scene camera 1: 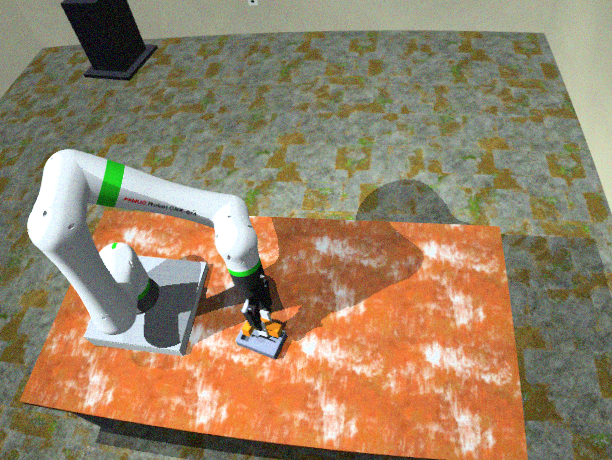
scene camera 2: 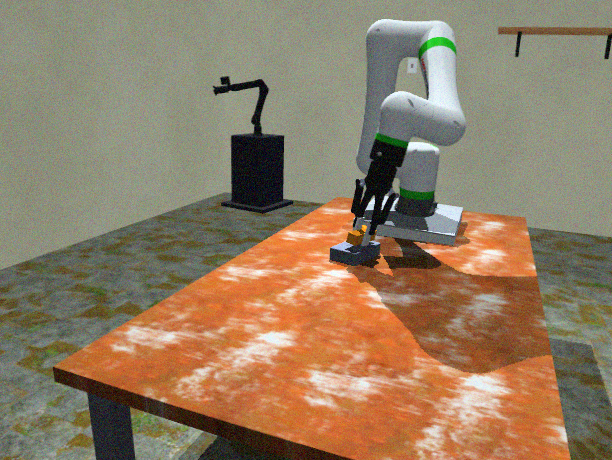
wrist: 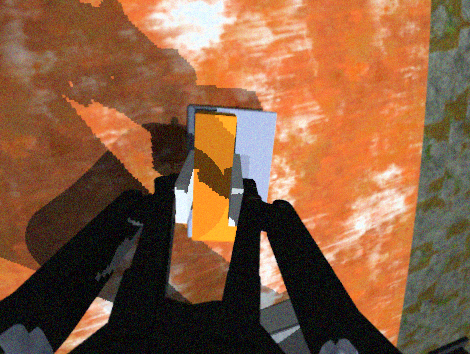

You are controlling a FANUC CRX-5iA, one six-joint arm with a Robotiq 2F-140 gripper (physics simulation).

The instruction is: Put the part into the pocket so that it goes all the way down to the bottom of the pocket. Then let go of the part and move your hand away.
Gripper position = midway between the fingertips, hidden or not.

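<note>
My gripper (scene camera 2: 359, 242) holds an orange part (wrist: 215, 132). The orange part touches nothing else. My gripper, also in scene camera 1 (scene camera 1: 266, 330) and the wrist view (wrist: 214, 166). Grey pocket block (wrist: 255, 130), visible too.
</note>
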